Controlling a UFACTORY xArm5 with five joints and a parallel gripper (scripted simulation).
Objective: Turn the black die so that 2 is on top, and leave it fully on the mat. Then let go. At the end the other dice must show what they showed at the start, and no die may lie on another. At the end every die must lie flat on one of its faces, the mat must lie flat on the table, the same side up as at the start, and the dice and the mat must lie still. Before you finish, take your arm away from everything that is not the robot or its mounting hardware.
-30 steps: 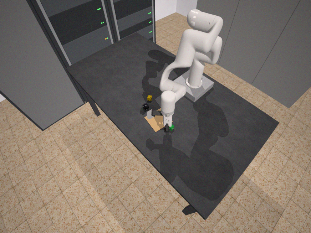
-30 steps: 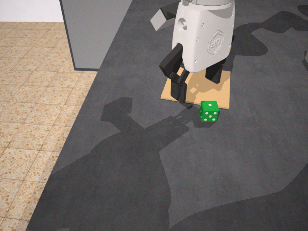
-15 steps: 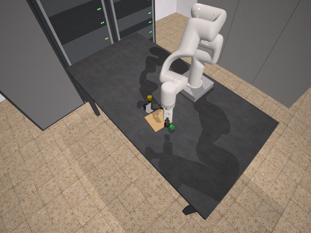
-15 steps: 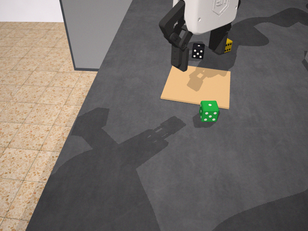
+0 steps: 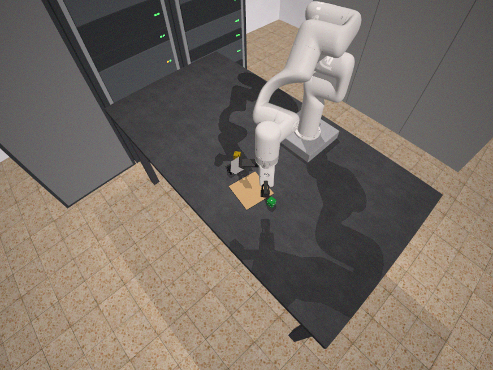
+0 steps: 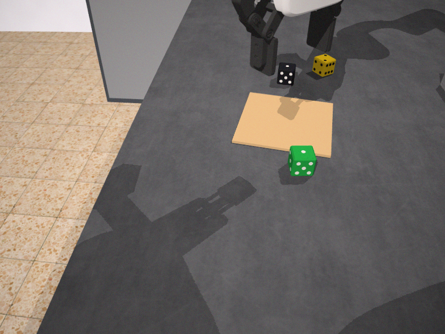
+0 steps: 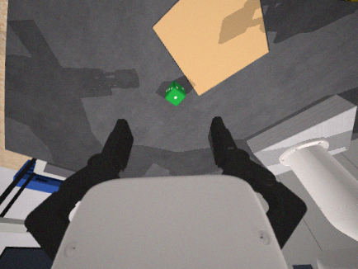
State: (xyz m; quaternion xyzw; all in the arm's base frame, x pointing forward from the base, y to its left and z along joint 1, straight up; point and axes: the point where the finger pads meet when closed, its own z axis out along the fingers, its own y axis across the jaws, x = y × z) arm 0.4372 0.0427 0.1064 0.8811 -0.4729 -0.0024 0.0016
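The black die lies 60 mm behind my hand, 220 mm to the right of it and 140 mm below it. From my hand the other things lie so: yellow die 140 mm behind, 240 mm to the right, 140 mm below; green die 20 mm behind, 20 mm to the left, 140 mm below; tan mat 30 mm behind, 90 mm to the right, 160 mm below.
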